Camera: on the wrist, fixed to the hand. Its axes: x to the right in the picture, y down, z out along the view.
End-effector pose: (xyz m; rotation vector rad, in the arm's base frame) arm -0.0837 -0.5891 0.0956 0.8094 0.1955 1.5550
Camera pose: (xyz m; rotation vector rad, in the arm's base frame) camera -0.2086 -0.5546 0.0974 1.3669 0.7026 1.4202
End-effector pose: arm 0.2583 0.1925 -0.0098 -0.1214 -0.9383 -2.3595
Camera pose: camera 0.3013 0.0703 -0.0082 0.0842 -1.7215 -1.9624
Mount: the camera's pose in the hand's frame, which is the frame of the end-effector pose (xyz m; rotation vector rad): 0.0252 0.0954 -0.0840 0.6718 -0.0710 -0.0448
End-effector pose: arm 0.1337 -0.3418 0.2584 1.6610 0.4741 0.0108
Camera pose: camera 0.1619 -0.2609 0.3556 2.2969 0.4900 -0.2657
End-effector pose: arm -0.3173 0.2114 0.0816 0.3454 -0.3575 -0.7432
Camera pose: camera -0.2075 0.2739 0.0527 0.9631 -0.6677 -0.6644
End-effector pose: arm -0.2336 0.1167 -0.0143 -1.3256 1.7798 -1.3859
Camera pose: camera -0.3500 0.1287 -0.0699 -1.0243 1.0822 -1.7254
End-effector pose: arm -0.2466 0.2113 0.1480 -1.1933 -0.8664 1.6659
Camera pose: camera -0.1947 0.2036 0.0295 -0.6475 -0.3137 1.7670
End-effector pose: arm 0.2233 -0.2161 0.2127 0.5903 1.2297 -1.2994
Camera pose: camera 0.2785 -0.1276 0.1358 0.9814 0.7308 -1.7631
